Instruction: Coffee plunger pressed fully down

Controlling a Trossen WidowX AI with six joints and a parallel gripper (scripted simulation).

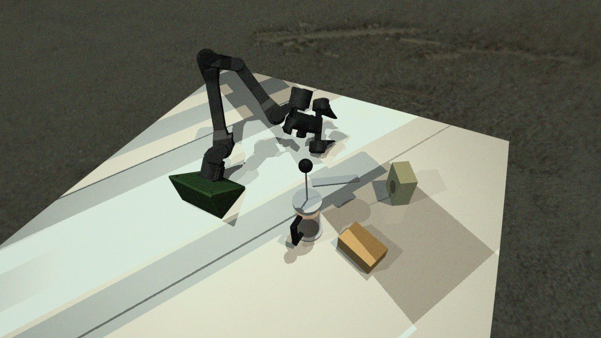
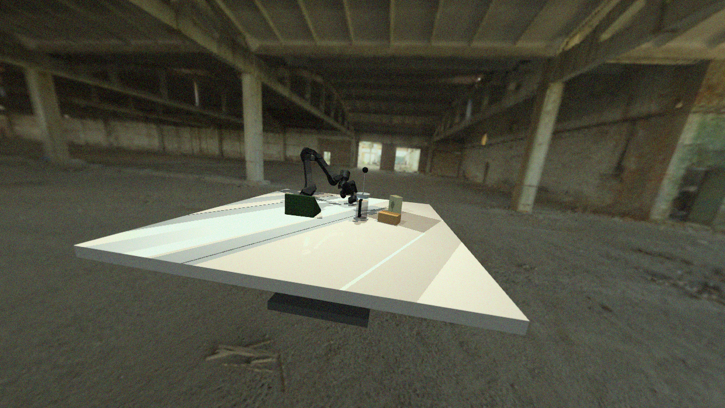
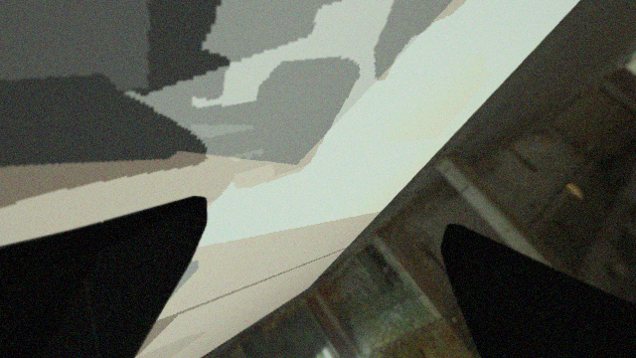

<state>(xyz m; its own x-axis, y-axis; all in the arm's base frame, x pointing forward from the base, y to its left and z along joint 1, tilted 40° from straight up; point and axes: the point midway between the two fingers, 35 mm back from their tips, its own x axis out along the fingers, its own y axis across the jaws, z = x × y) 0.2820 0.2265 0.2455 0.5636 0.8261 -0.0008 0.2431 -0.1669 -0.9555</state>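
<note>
Right now the glass coffee press is 400 mm to the right of my gripper tip, 90 mm above it and 50 mm ahead of it. From my gripper tip the other things lie so: flat grey bar (190 mm to the right, 70 mm ahead, 40 mm below); then orange box (390 mm to the right, 210 mm ahead, 20 mm below).
</note>
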